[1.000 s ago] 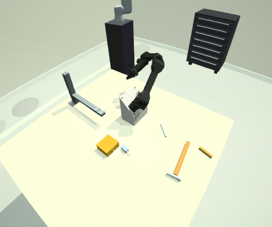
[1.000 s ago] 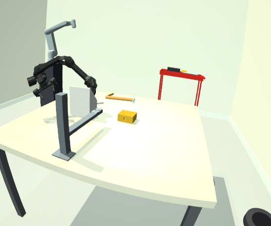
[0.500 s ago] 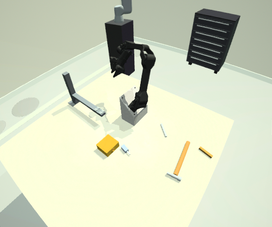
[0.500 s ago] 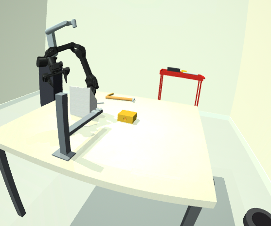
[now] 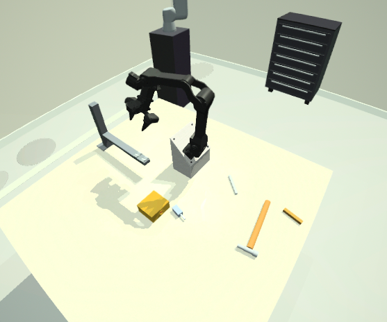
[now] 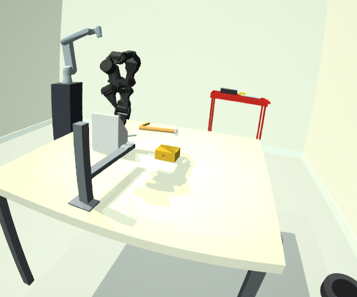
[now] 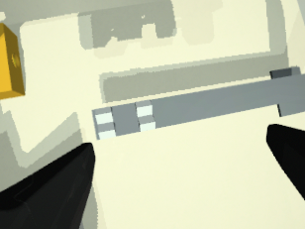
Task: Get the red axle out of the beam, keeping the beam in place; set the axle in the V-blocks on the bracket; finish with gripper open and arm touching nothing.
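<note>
The pale cube lies 150 mm ahead of my gripper tip, 330 mm to the left of it and 280 mm below it. From my gripper tip the other things lie so: yellow beam (190 mm ahead, 200 mm to the left, 260 mm below); orange bar (110 mm behind, 780 mm to the left, 280 mm below); white rod (130 mm behind, 460 mm to the left, 280 mm below).
</note>
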